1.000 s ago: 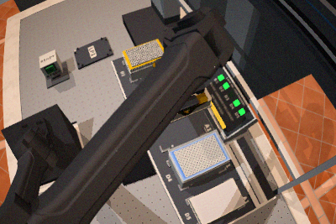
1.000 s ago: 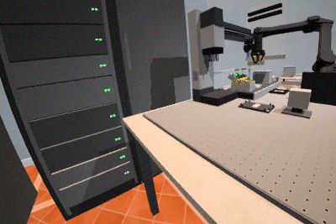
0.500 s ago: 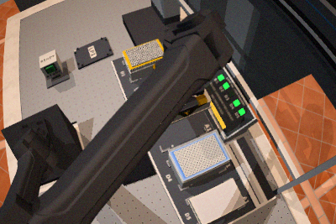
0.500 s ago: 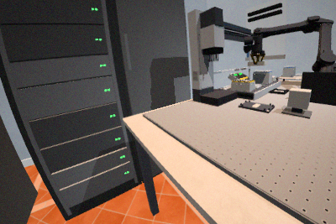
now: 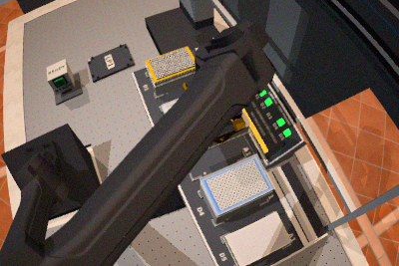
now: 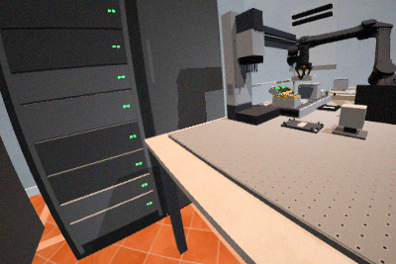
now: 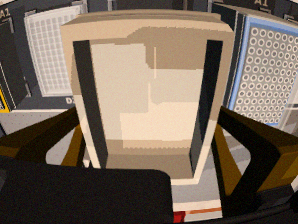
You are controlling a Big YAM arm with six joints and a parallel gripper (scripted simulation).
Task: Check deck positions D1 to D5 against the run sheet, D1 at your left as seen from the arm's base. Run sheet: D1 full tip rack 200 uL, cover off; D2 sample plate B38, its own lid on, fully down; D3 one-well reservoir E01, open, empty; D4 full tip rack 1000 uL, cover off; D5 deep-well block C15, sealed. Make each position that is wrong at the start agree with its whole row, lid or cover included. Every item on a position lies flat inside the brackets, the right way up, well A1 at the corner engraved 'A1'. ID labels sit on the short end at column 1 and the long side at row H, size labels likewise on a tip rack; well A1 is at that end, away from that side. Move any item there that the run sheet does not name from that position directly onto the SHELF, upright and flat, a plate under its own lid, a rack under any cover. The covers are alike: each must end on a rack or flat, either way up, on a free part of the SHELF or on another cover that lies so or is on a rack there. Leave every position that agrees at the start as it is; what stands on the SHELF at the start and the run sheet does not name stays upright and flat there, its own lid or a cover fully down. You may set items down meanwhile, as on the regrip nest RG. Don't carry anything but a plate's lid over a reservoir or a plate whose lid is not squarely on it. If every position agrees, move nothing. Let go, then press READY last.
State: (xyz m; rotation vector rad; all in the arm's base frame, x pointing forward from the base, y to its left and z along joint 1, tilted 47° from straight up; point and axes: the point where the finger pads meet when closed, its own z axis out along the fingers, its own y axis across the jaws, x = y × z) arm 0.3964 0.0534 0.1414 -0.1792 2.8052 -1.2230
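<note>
Now: the blue-framed tip rack 2 cm ahead of my hand, 12 cm to the right of it and 8 cm below it. Round my hand: one-well reservoir 1 cm below; yellow-framed tip rack 1 cm behind, 25 cm to the left, 11 cm below; black regrip nest 16 cm behind, 3 cm to the right, 19 cm below.
</note>
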